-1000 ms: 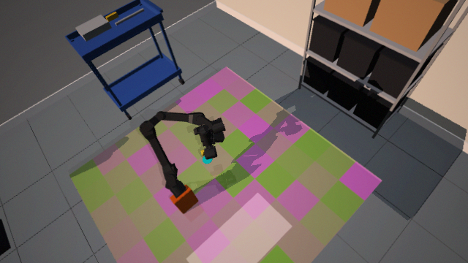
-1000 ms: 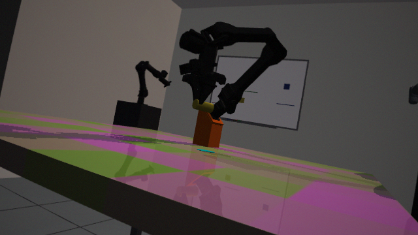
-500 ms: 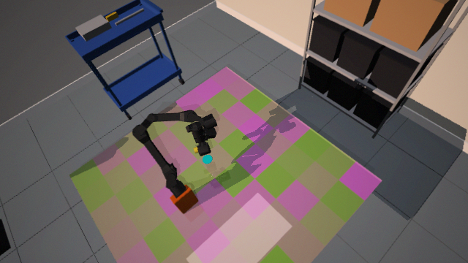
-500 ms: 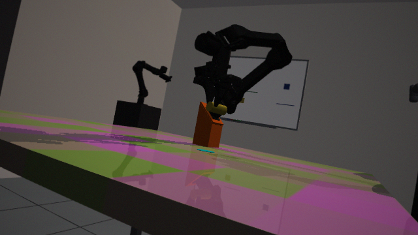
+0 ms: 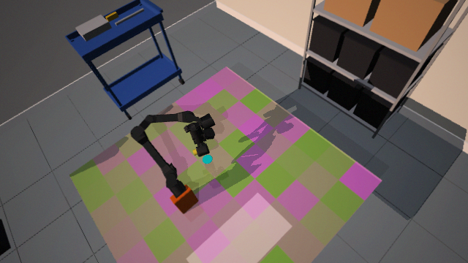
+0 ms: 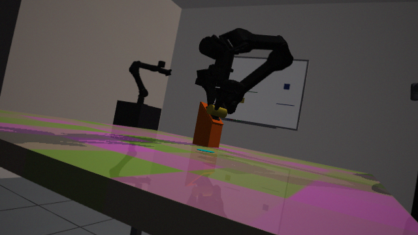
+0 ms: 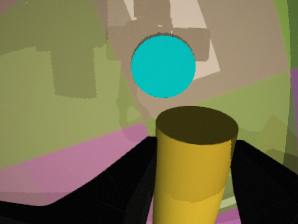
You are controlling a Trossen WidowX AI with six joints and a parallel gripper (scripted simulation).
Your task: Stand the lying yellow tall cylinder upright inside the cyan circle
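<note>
Right now my gripper tip is 14 cm above the cyan circle and 1 cm to the right of it. The rest, counted from my gripper tip: yellow cylinder: 2 cm behind, 1 cm to the left.
</note>
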